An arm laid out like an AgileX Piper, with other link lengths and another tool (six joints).
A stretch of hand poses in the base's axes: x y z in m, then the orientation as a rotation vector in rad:
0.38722 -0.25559 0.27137 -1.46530 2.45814 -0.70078
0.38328 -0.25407 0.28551 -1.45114 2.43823 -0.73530
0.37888 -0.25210 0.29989 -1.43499 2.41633 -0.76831
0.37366 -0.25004 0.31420 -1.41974 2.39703 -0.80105
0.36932 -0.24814 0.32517 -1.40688 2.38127 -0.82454
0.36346 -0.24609 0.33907 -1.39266 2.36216 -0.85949
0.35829 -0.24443 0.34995 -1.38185 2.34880 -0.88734
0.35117 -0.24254 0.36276 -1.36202 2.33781 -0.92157
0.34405 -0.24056 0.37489 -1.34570 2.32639 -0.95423
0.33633 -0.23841 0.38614 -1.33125 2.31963 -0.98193
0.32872 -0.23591 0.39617 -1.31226 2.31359 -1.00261
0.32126 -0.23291 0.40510 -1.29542 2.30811 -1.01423
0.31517 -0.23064 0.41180 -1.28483 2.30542 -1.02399
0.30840 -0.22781 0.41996 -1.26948 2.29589 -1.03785
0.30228 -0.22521 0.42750 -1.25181 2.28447 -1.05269
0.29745 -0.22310 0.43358 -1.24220 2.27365 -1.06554
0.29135 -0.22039 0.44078 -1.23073 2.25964 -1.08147
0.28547 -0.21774 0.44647 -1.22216 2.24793 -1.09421
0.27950 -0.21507 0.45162 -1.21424 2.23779 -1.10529
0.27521 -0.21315 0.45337 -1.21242 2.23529 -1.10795
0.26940 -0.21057 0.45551 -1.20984 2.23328 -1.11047
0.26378 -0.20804 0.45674 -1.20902 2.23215 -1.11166
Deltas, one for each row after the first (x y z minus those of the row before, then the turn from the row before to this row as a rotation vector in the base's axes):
-0.00394 0.00152 0.01414 -0.01466 -0.02701 -0.00020
-0.00440 0.00197 0.01438 -0.01307 -0.02905 -0.00001
-0.00522 0.00206 0.01431 -0.01410 -0.02640 -0.00113
-0.00434 0.00190 0.01097 -0.00945 -0.02121 -0.00073
-0.00586 0.00205 0.01390 -0.01669 -0.02547 -0.00149
-0.00517 0.00166 0.01088 -0.01403 -0.01845 -0.00213
-0.00712 0.00189 0.01281 -0.01634 -0.02228 -0.00862
-0.00712 0.00198 0.01213 -0.01656 -0.02010 -0.00679
-0.00772 0.00215 0.01125 -0.01441 -0.01510 -0.00782
-0.00761 0.00250 0.01003 -0.00836 -0.01654 -0.00878
-0.00746 0.00300 0.00893 -0.00277 -0.01425 -0.00636
-0.00609 0.00227 0.00670 -0.00359 -0.00853 -0.00502
-0.00677 0.00283 0.00816 -0.00462 -0.01622 -0.00404
-0.00612 0.00260 0.00754 -0.00463 -0.01886 -0.00425
-0.00483 0.00211 0.00608 -0.00571 -0.01363 -0.00085
-0.00610 0.00271 0.00720 -0.00730 -0.01699 -0.00060
-0.00588 0.00265 0.00569 -0.00609 -0.01354 0.00000
-0.00597 0.00267 0.00515 -0.00523 -0.01198 -0.00026
-0.00429 0.00192 0.00175 -0.00129 -0.00287 0.00000
-0.00581 0.00258 0.00214 -0.00098 -0.00297 -0.00056
-0.00562 0.00253 0.00123 -0.00058 -0.00129 0.00000

